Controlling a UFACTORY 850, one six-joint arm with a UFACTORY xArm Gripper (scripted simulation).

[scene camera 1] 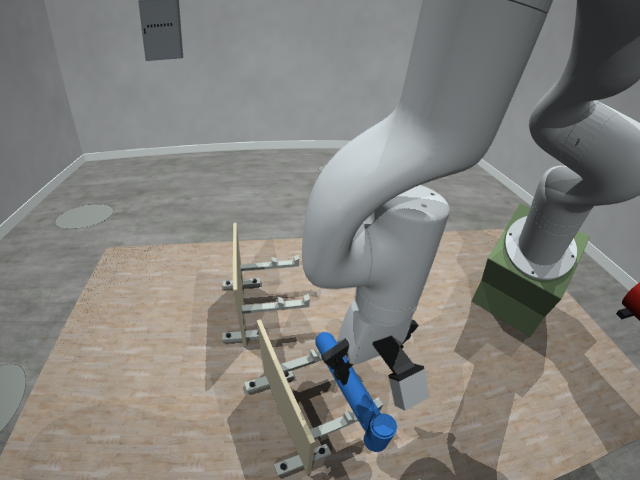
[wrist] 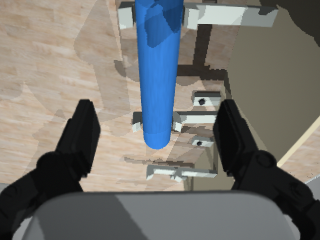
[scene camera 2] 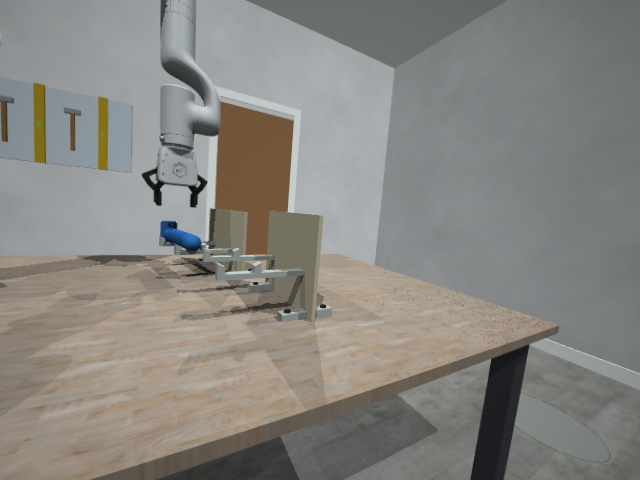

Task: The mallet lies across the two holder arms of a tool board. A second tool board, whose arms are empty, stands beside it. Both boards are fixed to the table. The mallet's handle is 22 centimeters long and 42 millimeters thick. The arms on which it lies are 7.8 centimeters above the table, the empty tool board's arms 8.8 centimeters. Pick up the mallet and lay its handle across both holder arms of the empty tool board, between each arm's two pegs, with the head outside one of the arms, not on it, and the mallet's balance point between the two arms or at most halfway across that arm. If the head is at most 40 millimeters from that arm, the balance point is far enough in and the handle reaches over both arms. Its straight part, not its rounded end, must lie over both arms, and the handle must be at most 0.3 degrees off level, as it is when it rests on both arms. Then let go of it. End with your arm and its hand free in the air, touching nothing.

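Note:
Scene camera 1 gives me my gripper (scene camera 1: 364,368), a blue mallet (scene camera 1: 380,428) and a tool board (scene camera 1: 276,378). In scene camera 2 I find a tool board (scene camera 2: 294,240), and my gripper appears there too (scene camera 2: 176,206). The wrist view shows me my gripper (wrist: 157,114).

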